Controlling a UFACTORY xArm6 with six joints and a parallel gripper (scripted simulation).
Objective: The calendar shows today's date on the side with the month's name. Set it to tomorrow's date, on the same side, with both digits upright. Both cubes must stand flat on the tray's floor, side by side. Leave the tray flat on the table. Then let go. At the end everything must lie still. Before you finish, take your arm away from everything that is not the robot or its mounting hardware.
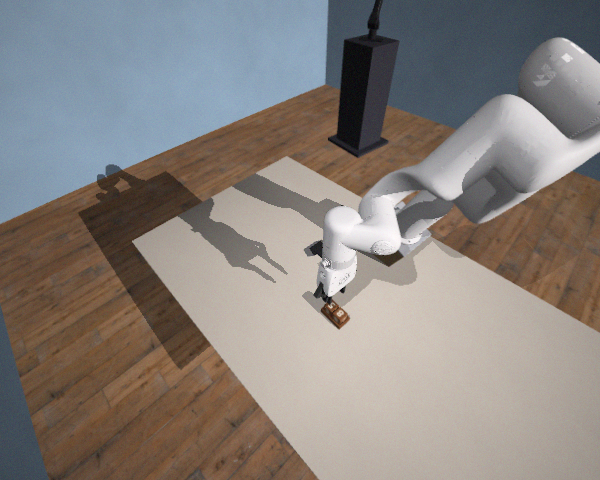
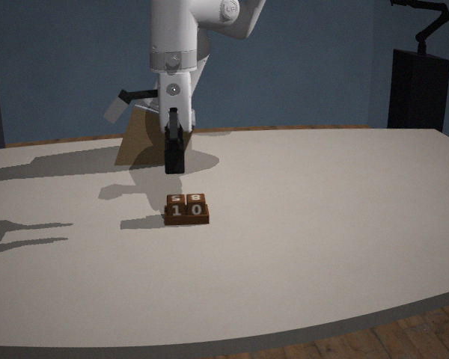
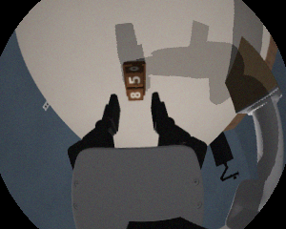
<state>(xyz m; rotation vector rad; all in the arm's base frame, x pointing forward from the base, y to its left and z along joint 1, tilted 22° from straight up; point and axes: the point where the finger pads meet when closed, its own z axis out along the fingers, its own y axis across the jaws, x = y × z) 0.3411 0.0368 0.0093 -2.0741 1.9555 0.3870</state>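
My hand is 90 mm above the brown digit cube. Also, from my hand: brown cube (90 mm below, 30 mm to the left); brown calendar tray (110 mm below, 20 mm to the left).
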